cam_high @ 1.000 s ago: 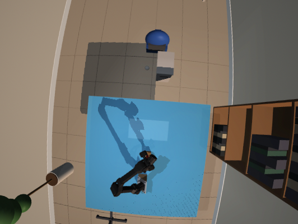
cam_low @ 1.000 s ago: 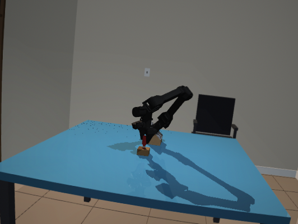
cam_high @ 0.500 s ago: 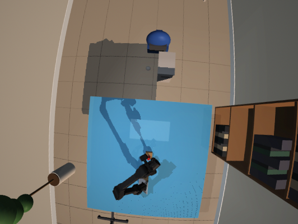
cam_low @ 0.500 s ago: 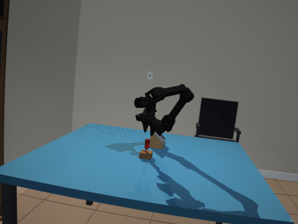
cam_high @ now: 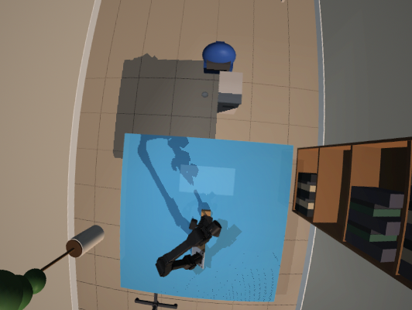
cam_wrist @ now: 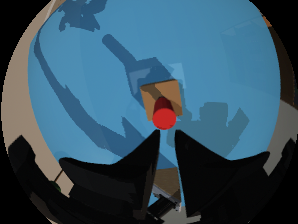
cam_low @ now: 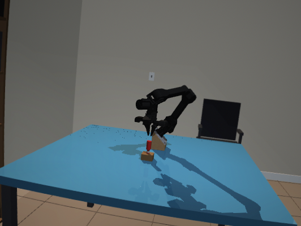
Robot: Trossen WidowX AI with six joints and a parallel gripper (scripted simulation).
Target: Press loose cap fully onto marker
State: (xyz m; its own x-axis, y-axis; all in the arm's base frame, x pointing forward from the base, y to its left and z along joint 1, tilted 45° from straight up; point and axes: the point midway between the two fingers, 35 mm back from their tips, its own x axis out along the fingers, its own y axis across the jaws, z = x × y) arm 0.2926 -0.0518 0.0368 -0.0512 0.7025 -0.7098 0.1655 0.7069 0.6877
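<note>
The red cap lies 60 mm below my gripper tip. From my gripper tip the other things lie so: wooden holder block 120 mm below.
</note>
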